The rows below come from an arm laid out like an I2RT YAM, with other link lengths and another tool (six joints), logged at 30 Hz.
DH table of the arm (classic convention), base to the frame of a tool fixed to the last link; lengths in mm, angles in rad. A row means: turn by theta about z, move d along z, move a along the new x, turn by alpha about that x. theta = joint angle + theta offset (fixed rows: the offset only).
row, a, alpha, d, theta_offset
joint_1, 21, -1.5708, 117.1, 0
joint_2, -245.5, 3.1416, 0, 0
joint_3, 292.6, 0, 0, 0.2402
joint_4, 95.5, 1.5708, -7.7, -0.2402
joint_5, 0, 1.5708, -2.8, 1.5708
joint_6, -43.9, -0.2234, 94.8, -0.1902
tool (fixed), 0, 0, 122.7, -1.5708
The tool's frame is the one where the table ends.
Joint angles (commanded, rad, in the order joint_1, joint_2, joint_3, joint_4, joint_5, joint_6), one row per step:
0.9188 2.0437 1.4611 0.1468 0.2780 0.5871
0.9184 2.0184 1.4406 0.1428 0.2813 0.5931
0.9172 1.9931 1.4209 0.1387 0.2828 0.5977
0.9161 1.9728 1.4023 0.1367 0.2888 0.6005
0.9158 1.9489 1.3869 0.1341 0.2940 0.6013
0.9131 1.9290 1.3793 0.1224 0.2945 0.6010
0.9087 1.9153 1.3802 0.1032 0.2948 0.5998
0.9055 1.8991 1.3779 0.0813 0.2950 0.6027
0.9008 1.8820 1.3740 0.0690 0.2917 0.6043
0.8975 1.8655 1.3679 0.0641 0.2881 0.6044
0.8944 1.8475 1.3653 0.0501 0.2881 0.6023
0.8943 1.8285 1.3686 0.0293 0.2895 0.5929
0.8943 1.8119 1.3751 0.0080 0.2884 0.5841
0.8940 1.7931 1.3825 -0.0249 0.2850 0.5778
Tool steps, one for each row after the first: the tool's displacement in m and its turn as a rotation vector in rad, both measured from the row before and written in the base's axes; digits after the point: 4 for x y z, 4 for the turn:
-0.0022 -0.0045 0.0046 0.0043 0.0016 -0.0058
-0.0020 -0.0045 0.0048 0.0043 0.0010 -0.0044
-0.0011 -0.0048 0.0025 0.0003 -0.0004 -0.0077
-0.0013 -0.0039 0.0063 0.0040 -0.0049 -0.0053
-0.0005 -0.0039 0.0053 0.0001 -0.0007 -0.0030
0.0008 -0.0039 0.0039 -0.0046 0.0021 -0.0042
-0.0005 -0.0042 0.0031 -0.0041 0.0063 -0.0046
0.0002 -0.0036 0.0053 0.0028 0.0013 -0.0024
-0.0003 -0.0027 0.0057 0.0053 -0.0022 -0.0001
-0.0003 -0.0036 0.0059 -0.0005 -0.0019 -0.0023
-0.0016 -0.0026 0.0076 -0.0064 -0.0061 0.0024
-0.0017 -0.0018 0.0077 -0.0051 -0.0052 0.0045
-0.0030 -0.0029 0.0064 -0.0092 0.0021 0.0053

